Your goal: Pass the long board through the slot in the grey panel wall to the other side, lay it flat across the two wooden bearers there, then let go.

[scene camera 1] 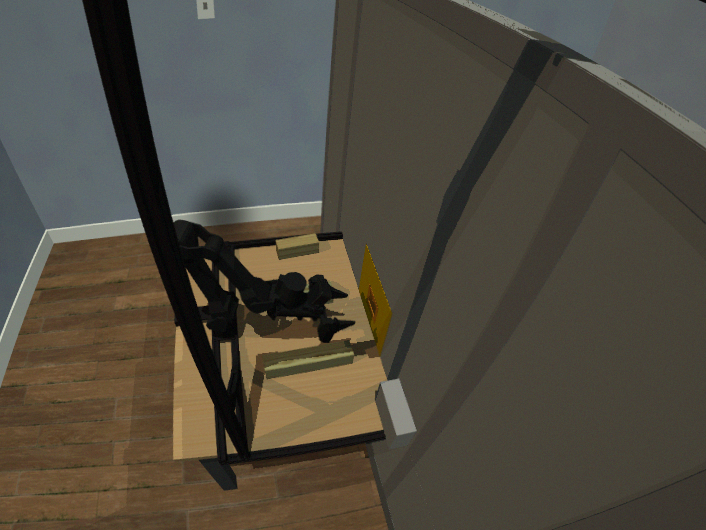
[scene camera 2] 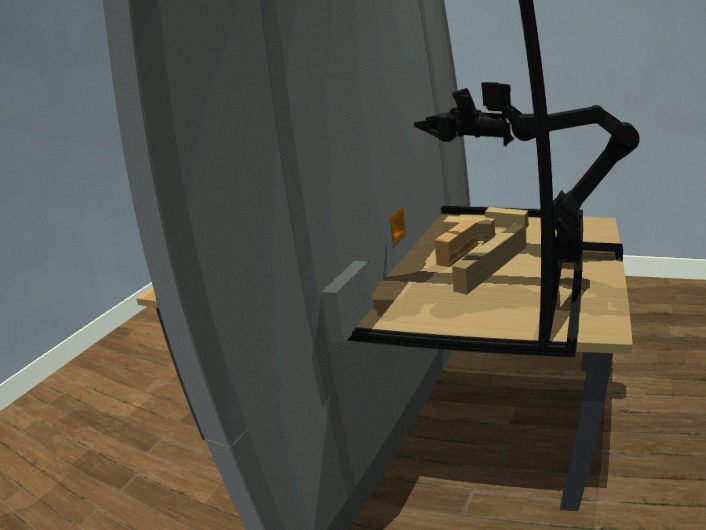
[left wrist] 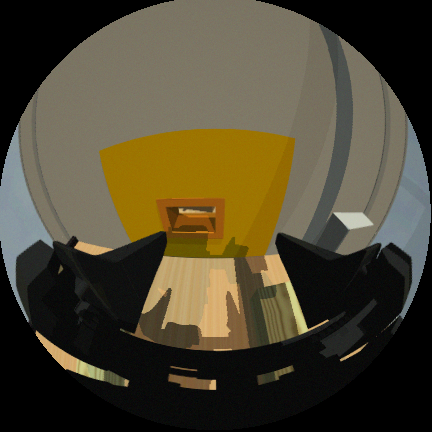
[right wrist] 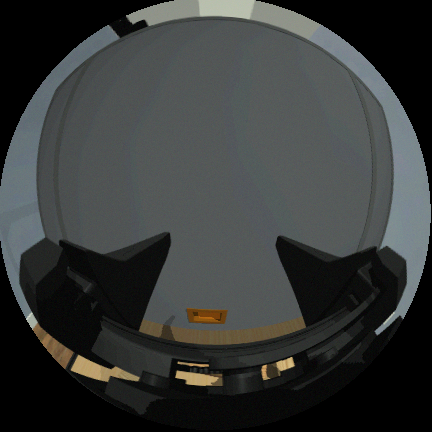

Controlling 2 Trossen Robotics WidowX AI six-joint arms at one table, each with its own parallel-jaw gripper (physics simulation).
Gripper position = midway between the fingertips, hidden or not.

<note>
My left gripper (scene camera 1: 351,309) is open, with nothing in its grasp. My right gripper (scene camera 2: 420,121) is open and holds nothing. Further things: an orange-framed slot (left wrist: 176,224) and a grey panel wall (scene camera 1: 528,211).
My left gripper shows as well in the left wrist view (left wrist: 222,238). My right gripper also shows in the right wrist view (right wrist: 225,240). The grey panel wall shows as well in scene camera 2 (scene camera 2: 265,154) and in the left wrist view (left wrist: 182,72).
</note>
